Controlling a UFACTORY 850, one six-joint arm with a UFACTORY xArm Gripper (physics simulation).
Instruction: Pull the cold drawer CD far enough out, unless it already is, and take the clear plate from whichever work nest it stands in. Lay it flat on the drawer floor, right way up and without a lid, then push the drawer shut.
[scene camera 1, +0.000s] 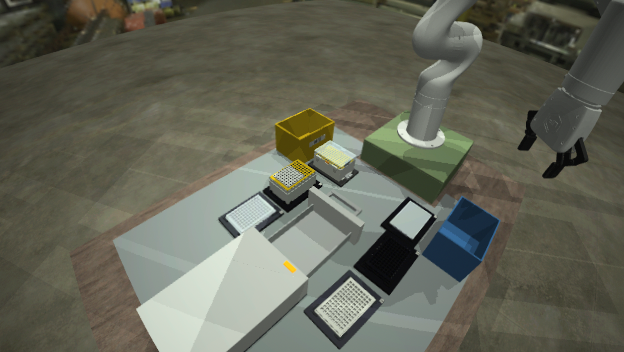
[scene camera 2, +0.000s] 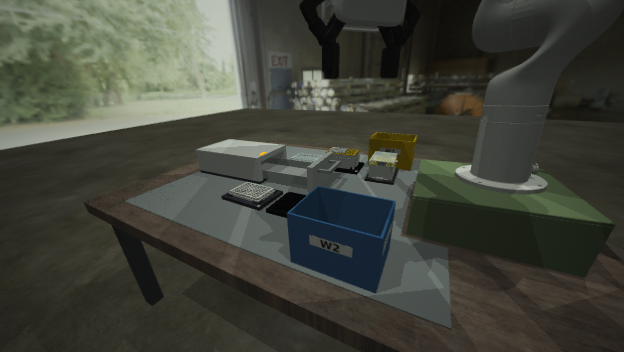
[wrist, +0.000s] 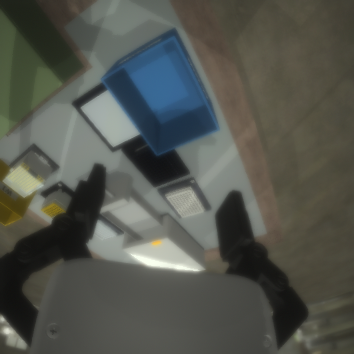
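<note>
The drawer (scene camera 1: 310, 237) (scene camera 2: 287, 176) (wrist: 133, 215) stands pulled out of its pale cabinet (scene camera 1: 220, 295) (scene camera 2: 230, 157) (wrist: 170, 254), and its visible floor is bare. A translucent plate (scene camera 1: 251, 212) (scene camera 2: 305, 158) (wrist: 106, 231), which looks like the clear plate, lies flat in a dark nest beside the drawer, with no lid visible. My gripper (scene camera 1: 538, 161) (scene camera 2: 360, 75) (wrist: 165, 191) is open and empty, high above the table. It is apart from both the plate and the drawer.
A white plate (scene camera 1: 346, 307) (scene camera 2: 252, 191), an empty black nest (scene camera 1: 386, 261) and a flat white piece (scene camera 1: 411, 219) line the drawer's other side, near the blue bin (scene camera 1: 447, 257) (scene camera 2: 340, 270). A tip rack (scene camera 1: 292, 180), a covered box (scene camera 1: 335, 159) and a yellow bin (scene camera 1: 290, 142) stand farther back.
</note>
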